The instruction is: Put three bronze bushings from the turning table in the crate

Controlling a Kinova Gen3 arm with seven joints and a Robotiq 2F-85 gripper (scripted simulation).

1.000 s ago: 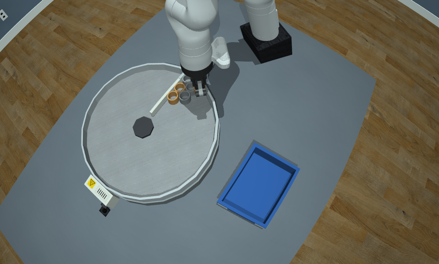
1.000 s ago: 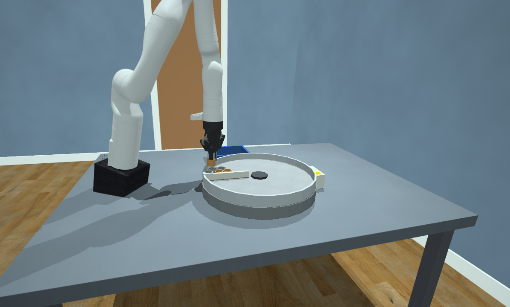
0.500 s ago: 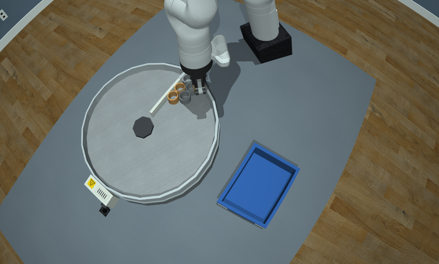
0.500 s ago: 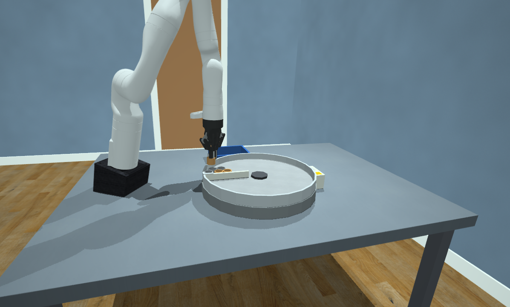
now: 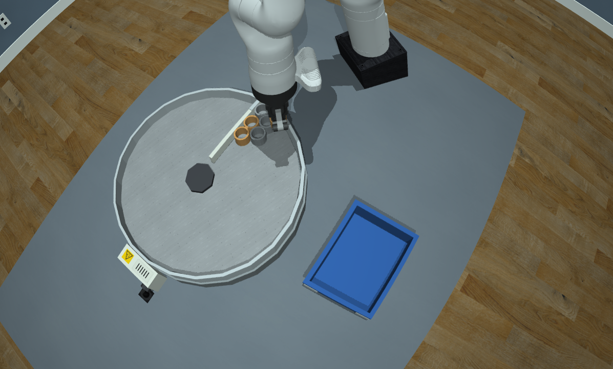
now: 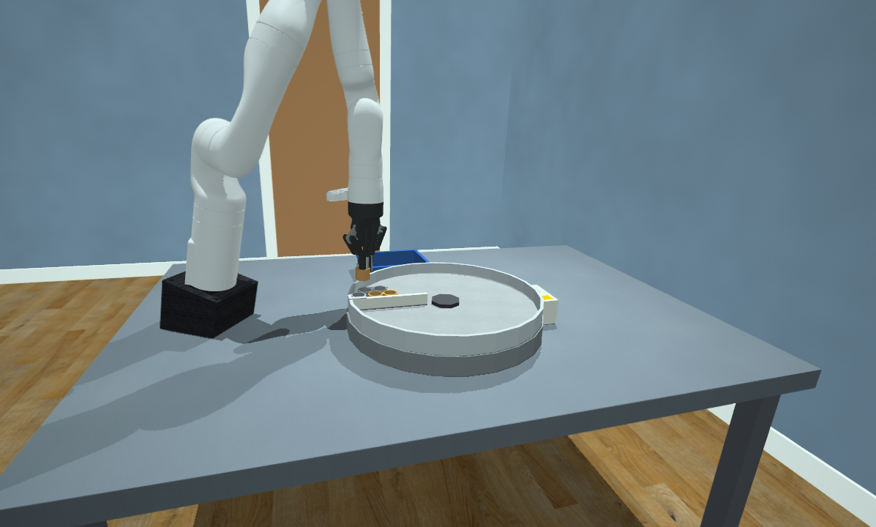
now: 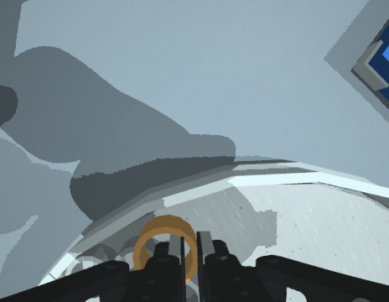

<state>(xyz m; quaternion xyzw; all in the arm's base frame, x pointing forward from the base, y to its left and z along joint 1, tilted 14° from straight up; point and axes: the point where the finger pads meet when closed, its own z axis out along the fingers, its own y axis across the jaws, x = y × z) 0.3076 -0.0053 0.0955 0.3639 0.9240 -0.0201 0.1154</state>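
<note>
My hand is 270 mm to the right of the blue crate, 100 mm short of it and 100 mm above it. From my hand the other things lie so: turning table: 160 mm ahead, 80 mm to the right, 70 mm below.
</note>
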